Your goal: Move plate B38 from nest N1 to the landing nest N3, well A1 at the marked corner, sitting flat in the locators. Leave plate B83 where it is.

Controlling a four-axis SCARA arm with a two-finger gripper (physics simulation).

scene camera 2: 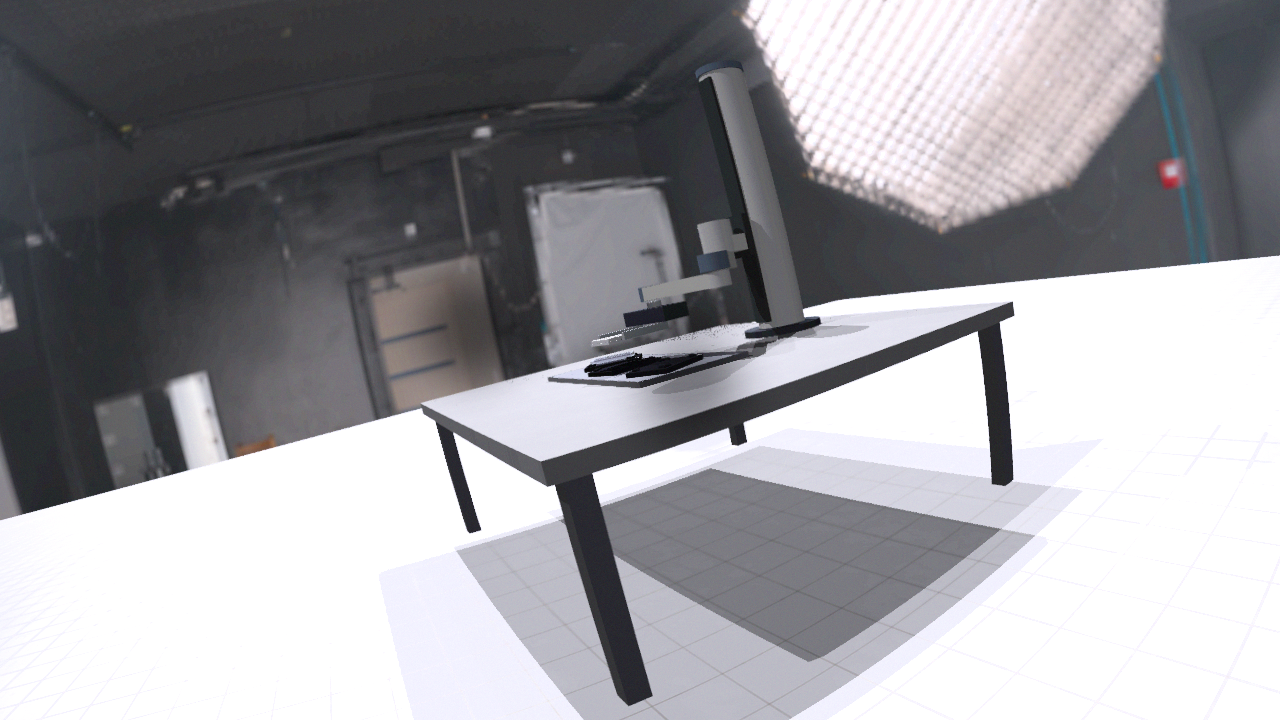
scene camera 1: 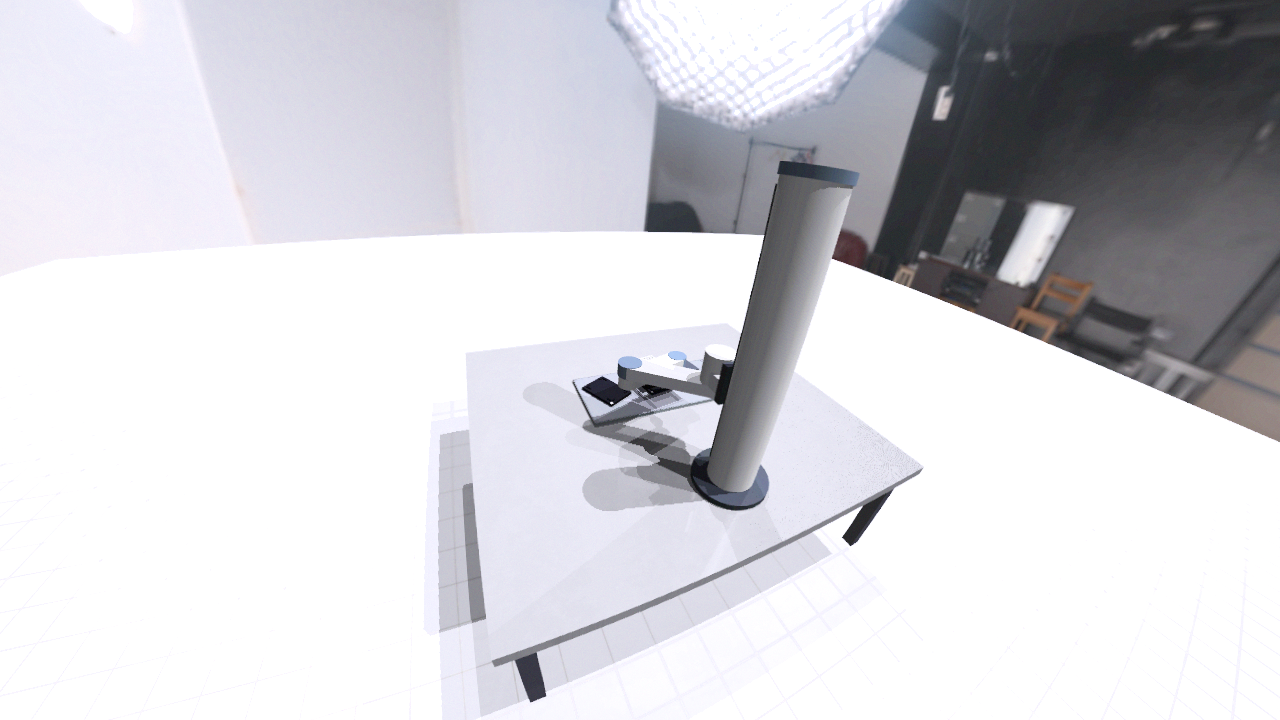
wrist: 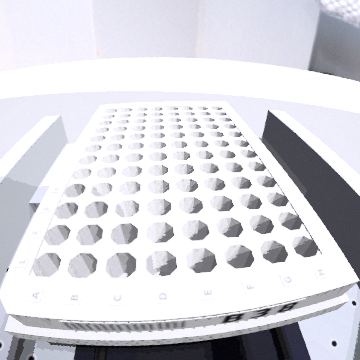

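Plate B38 (wrist: 160, 200) (scene camera 2: 612, 339) is a white well plate with its label facing the wrist camera. It looks about level. My gripper (wrist: 166, 127) is shut on it, one finger along each long side. In scene camera 2 the plate hangs above the baseboard, under the dark gripper body. Black nests stand on the pale baseboard (scene camera 1: 597, 415) (scene camera 2: 572, 379): a bare one (scene camera 1: 605, 391) at its left end in scene camera 1, and another (scene camera 1: 656, 390) partly behind the arm. I cannot tell which nest is N3, nor make out plate B83 or the marked corner.
The grey column (scene camera 1: 787, 331) (scene camera 2: 756, 197) stands on the table (scene camera 1: 554, 537) (scene camera 2: 537, 420) on a round dark base (scene camera 1: 751, 494). The jointed arm (scene camera 1: 671, 376) (scene camera 2: 684, 286) reaches from it over the baseboard. Dark nest parts (wrist: 200, 350) show below the held plate in the wrist view.
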